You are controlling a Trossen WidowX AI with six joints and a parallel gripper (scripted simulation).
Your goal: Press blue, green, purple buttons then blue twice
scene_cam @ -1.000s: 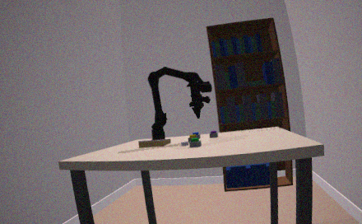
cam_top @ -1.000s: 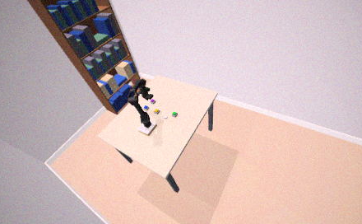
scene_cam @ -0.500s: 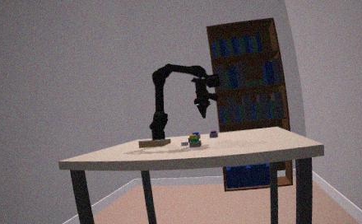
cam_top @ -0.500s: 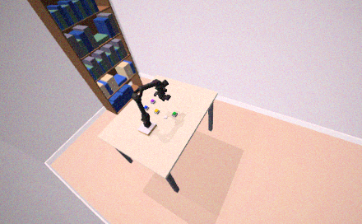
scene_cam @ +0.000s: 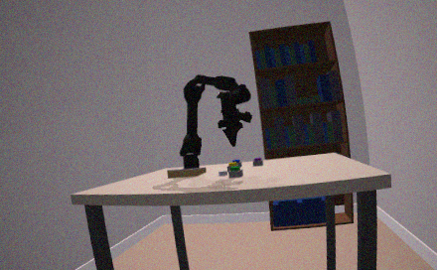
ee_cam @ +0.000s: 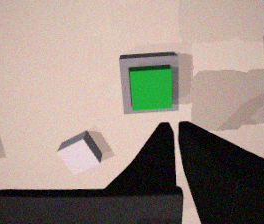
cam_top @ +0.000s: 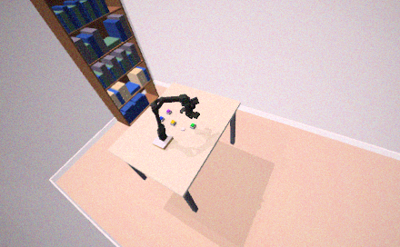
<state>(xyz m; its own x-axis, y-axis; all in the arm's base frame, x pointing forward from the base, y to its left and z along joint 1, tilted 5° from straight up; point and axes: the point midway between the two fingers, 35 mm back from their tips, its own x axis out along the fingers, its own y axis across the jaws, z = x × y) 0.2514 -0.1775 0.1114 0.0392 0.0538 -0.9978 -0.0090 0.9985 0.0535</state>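
Now: gripper tip 9 cm above the green button. The rest, counted from my gripper tip: purple button 4 cm ahead, 35 cm to the left, 9 cm below; then small white block 8 cm behind, 7 cm to the left, 11 cm below; then blue button 7 cm behind, 35 cm to the left, 9 cm below.
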